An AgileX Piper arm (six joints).
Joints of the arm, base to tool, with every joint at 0 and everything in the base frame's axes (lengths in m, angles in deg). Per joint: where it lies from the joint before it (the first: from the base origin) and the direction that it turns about. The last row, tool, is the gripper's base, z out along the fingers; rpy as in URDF.
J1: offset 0 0 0.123 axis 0 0 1
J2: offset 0 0 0 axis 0 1 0
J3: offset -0.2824 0 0.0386 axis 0 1 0
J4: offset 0.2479 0 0.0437 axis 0.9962 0 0.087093
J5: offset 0 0 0 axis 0 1 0
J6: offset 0.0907 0 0.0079 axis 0.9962 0 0.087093
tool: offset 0 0 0 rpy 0 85.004 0
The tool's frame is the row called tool.
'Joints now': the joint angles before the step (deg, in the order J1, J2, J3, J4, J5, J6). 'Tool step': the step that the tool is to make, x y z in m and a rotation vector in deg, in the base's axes. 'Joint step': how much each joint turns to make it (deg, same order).
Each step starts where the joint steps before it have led.
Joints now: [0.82 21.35 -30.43 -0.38 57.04 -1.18]
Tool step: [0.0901 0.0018 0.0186 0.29 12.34 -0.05]
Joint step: [0.00 27.34 -11.64 0.38 -3.36 0.14]
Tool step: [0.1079 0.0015 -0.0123 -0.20 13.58 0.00]
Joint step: [-0.01 27.75 -16.75 0.00 2.59 -0.01]
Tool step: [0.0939 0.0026 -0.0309 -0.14 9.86 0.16]
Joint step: [0.21 22.68 -19.06 0.00 6.24 0.05]
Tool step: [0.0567 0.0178 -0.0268 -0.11 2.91 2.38]
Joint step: [2.38 13.58 -13.82 0.00 3.16 -0.01]
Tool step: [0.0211 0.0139 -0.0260 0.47 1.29 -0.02]
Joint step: [1.62 6.24 -4.25 0.37 -0.74 1.54]
